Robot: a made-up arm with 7 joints.
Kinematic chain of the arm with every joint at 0, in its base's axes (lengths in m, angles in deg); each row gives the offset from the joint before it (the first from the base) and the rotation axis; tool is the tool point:
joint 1: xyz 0 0 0 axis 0 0.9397 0.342
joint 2: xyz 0 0 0 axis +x
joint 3: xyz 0 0 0 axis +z
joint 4: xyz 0.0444 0 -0.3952 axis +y
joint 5: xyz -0.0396 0 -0.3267 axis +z
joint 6: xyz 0 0 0 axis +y
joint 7: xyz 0 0 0 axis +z
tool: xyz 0 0 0
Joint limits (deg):
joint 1: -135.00..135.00
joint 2: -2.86..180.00
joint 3: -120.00..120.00
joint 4: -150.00..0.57
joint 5: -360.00..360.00
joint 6: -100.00..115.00
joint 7: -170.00..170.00
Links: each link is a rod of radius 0.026 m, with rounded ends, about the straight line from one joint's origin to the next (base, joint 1, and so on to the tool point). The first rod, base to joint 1, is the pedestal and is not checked.
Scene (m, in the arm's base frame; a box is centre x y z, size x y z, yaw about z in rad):
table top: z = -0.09
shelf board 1: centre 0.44 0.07 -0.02 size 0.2 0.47 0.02 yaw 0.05
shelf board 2: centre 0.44 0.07 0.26 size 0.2 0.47 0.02 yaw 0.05
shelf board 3: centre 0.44 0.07 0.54 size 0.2 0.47 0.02 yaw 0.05
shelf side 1: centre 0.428 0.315 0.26 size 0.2 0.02 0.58 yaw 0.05
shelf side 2: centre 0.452 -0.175 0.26 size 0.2 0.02 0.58 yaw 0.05
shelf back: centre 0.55 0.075 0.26 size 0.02 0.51 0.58 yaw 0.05
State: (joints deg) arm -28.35 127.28 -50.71 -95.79 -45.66 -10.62 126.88
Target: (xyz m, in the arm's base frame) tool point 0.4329 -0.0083 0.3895
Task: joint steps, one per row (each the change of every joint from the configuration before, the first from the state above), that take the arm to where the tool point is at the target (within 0.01 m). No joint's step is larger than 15 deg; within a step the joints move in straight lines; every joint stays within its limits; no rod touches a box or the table.
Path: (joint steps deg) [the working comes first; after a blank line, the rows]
Joints at the target: 9.31 180.00 4.76 -87.19 -45.66 -10.62 126.88
Straight joint move there: touches shelf side 1.

1: 2.88 12.24 12.88 -4.35 0.00 0.00 0.00
2: 2.88 12.24 12.87 -4.34 0.00 0.00 0.00
3: 2.88 12.24 12.88 -4.35 0.00 0.00 0.00
4: 2.88 12.25 12.88 -4.34 0.00 0.00 0.00
5: 13.07 1.87 1.98 12.99 0.00 0.00 0.00
6: 13.07 1.88 1.98 12.99 0.00 0.00 0.00

